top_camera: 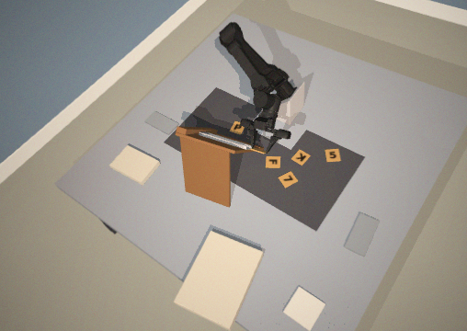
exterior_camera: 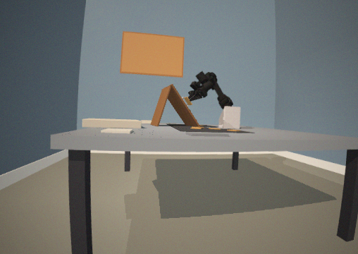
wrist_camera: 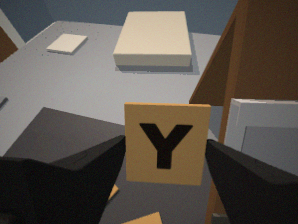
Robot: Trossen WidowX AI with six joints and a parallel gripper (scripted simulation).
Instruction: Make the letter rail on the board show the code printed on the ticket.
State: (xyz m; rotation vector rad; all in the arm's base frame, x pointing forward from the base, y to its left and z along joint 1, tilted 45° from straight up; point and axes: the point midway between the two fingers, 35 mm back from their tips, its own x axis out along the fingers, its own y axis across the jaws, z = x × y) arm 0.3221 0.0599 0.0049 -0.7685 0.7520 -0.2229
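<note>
The white ticket is 12 cm to the right of my gripper tip, 9 cm below it and 5 cm behind it. The rest, counted from my gripper tip: f tile: 17 cm below, 7 cm behind, 1 cm to the left; then y tile: right at my gripper tip; then dark mat: 17 cm below, 14 cm behind, 6 cm to the right.
</note>
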